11 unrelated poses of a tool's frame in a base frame.
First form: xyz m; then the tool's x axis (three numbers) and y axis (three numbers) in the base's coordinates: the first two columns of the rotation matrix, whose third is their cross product.
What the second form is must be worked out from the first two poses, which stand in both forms.
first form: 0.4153 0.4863 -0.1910 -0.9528 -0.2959 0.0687 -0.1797 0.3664 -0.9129
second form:
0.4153 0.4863 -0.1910
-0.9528 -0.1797 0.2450
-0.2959 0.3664 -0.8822
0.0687 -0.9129 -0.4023

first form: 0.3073 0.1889 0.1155 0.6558 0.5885 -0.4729 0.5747 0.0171 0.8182
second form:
0.3073 0.1889 0.1155
0.6558 0.5747 0.4896
0.5885 0.0171 -0.8084
-0.4729 0.8182 -0.3270

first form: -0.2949 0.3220 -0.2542 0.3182 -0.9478 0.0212 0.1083 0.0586 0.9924
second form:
-0.2949 0.3220 -0.2542
0.3182 0.1083 -0.9418
-0.9478 0.0586 -0.3135
0.0212 0.9924 0.1213

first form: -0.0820 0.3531 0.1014 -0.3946 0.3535 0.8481 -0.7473 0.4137 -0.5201
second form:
-0.0820 0.3531 0.1014
-0.3946 -0.7473 -0.5347
0.3535 0.4137 -0.8390
0.8481 -0.5201 0.1009

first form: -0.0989 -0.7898 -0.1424 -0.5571 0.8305 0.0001 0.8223 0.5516 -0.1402
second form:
-0.0989 -0.7898 -0.1424
-0.5571 0.8223 -0.1165
0.8305 0.5516 -0.0780
0.0001 -0.1402 -0.9902

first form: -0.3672 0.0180 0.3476 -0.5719 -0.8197 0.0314 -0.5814 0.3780 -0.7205
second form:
-0.3672 0.0180 0.3476
-0.5719 -0.5814 0.5787
-0.8197 0.3780 -0.4303
0.0314 -0.7205 -0.6928

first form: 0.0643 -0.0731 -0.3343 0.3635 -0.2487 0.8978 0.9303 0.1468 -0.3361
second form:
0.0643 -0.0731 -0.3343
0.3635 0.9303 -0.0482
-0.2487 0.1468 0.9574
0.8978 -0.3361 0.2847

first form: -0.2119 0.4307 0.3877 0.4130 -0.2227 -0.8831 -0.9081 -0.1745 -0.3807
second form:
-0.2119 0.4307 0.3877
0.4130 -0.9081 -0.0693
-0.2227 -0.1745 0.9592
-0.8831 -0.3807 -0.2743

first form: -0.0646 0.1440 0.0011 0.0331 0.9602 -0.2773 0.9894 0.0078 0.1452
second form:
-0.0646 0.1440 0.0011
0.0331 0.9894 0.1416
0.9602 0.0078 -0.2792
-0.2773 0.1452 -0.9498

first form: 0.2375 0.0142 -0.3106 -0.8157 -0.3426 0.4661 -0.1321 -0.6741 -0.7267
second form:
0.2375 0.0142 -0.3106
-0.8157 -0.1321 0.5632
-0.3426 -0.6741 -0.6543
0.4661 -0.7267 0.5046

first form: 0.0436 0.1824 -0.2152 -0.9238 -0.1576 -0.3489 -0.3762 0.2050 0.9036
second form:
0.0436 0.1824 -0.2152
-0.9238 -0.3762 -0.0709
-0.1576 0.2050 0.9660
-0.3489 0.9036 -0.2487

